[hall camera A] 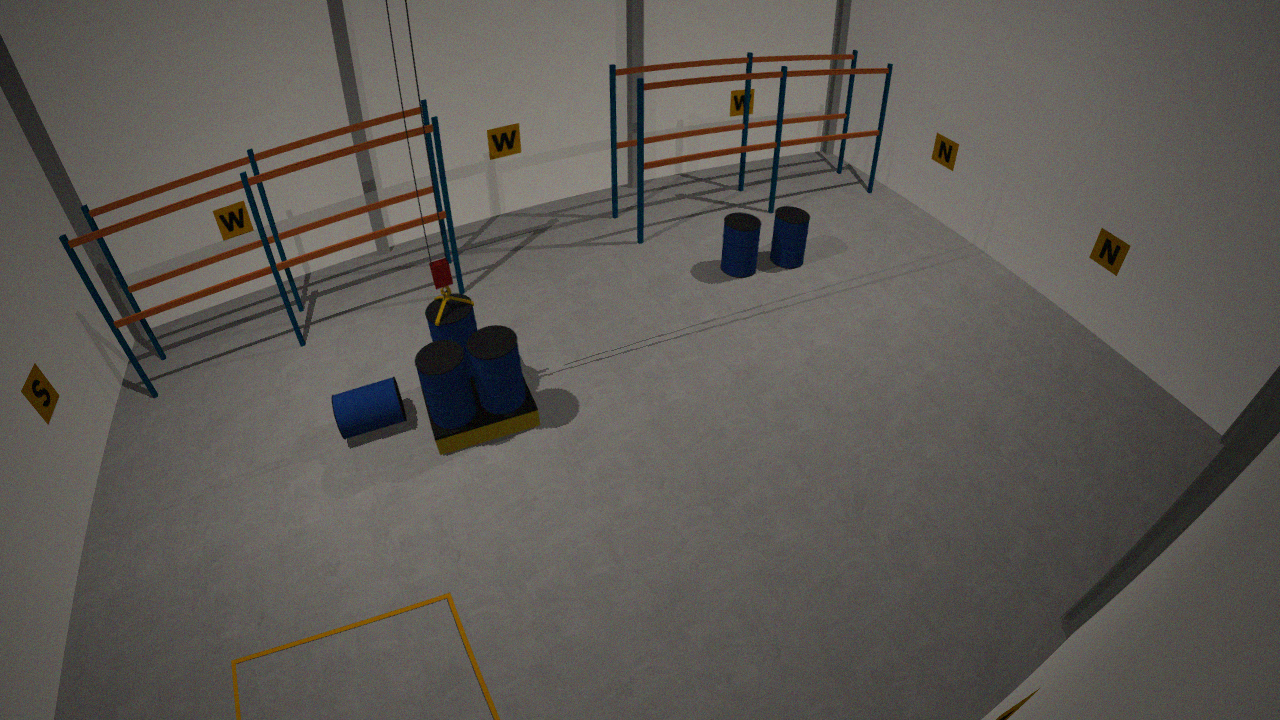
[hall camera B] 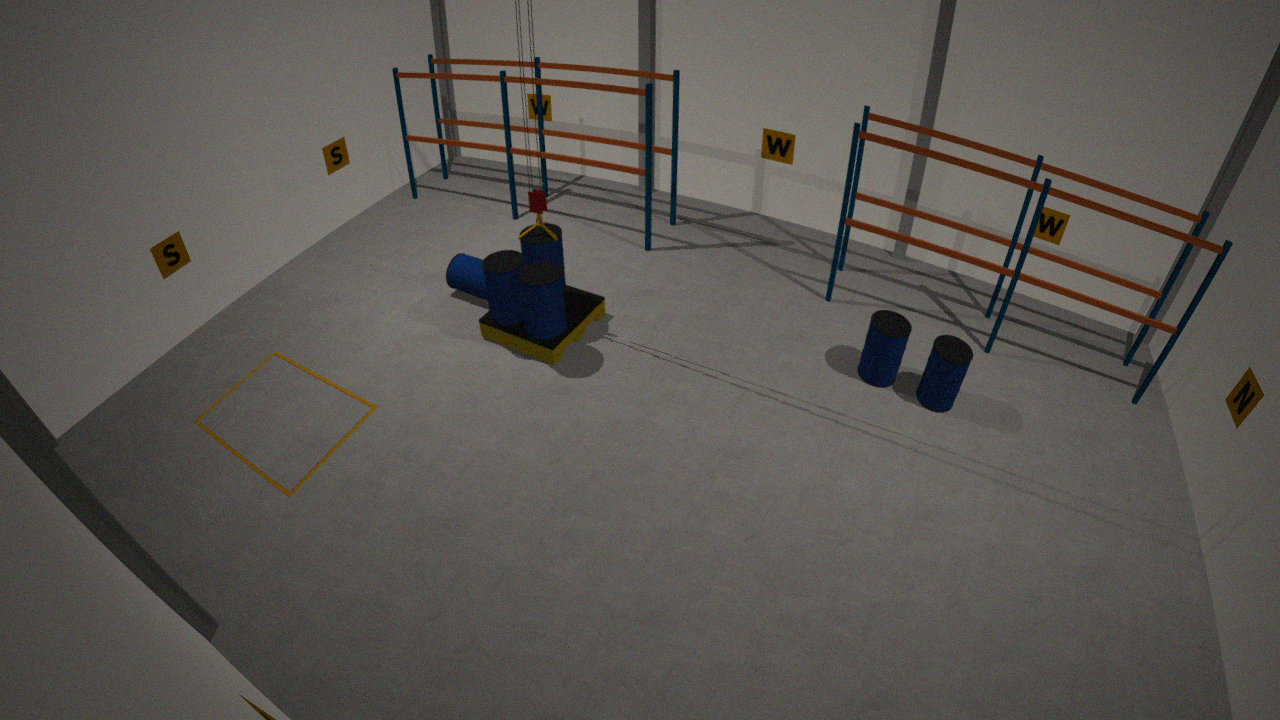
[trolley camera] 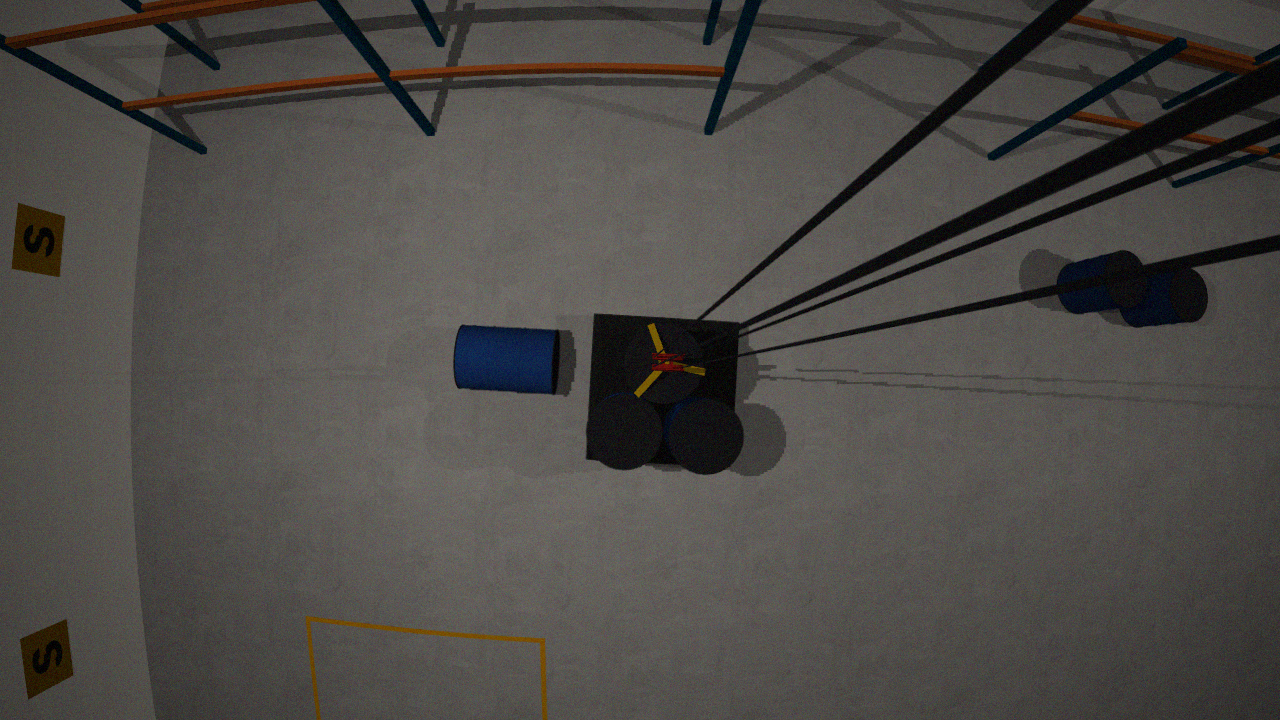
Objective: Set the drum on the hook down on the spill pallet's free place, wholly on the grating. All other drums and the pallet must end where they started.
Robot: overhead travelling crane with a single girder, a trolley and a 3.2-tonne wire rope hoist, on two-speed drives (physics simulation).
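Note:
My gripper (hall camera A: 451,305) (hall camera B: 538,231) (trolley camera: 666,362), a yellow three-armed grab under the red hook block, is shut on a blue drum (hall camera A: 453,331) (hall camera B: 552,255) (trolley camera: 664,390). This drum is upright over the rear part of the spill pallet (hall camera A: 487,435) (hall camera B: 519,342) (trolley camera: 611,334), between left and right; its base is hidden, so contact with the grating cannot be told. Two drums stand on the front part, one (hall camera A: 444,385) (hall camera B: 503,291) (trolley camera: 623,431) left, one (hall camera A: 497,371) (hall camera B: 542,306) (trolley camera: 706,436) right. Another drum (hall camera A: 368,408) (hall camera B: 464,272) (trolley camera: 506,359) lies on its side on the floor left of the pallet.
Two more drums (hall camera A: 740,246) (hall camera A: 789,239) (hall camera B: 884,351) (hall camera B: 944,374) stand far right. One blue-orange rack (hall camera A: 109,316) (hall camera B: 648,170) is behind the pallet, another (hall camera A: 640,161) (hall camera B: 843,213) further right. A yellow floor outline (hall camera A: 340,628) (hall camera B: 325,380) lies in front.

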